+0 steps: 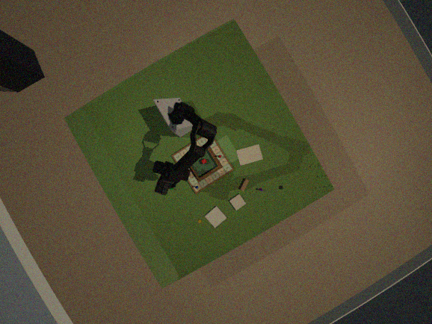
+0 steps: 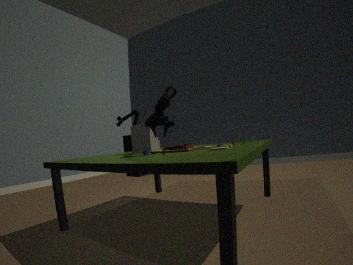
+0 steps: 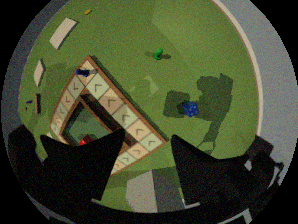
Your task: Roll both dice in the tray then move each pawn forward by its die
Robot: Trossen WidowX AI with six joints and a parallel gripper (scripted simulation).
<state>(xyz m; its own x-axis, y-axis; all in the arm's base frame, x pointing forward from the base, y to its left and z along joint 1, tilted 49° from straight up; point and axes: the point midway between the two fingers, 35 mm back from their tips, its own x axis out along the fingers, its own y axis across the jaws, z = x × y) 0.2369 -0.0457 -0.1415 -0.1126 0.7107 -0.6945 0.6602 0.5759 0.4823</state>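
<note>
Right now the red pawn is 4 cm ahead of my gripper tip, 27 cm to the left of it and 8 cm below it. From my gripper tip the other things lie so: blue pawn: 15 cm ahead, 6 cm to the left, 8 cm below; wooden block: 27 cm ahead, 33 cm to the left, 10 cm below; green pawn: 9 cm ahead, 9 cm to the right, 9 cm below.
</note>
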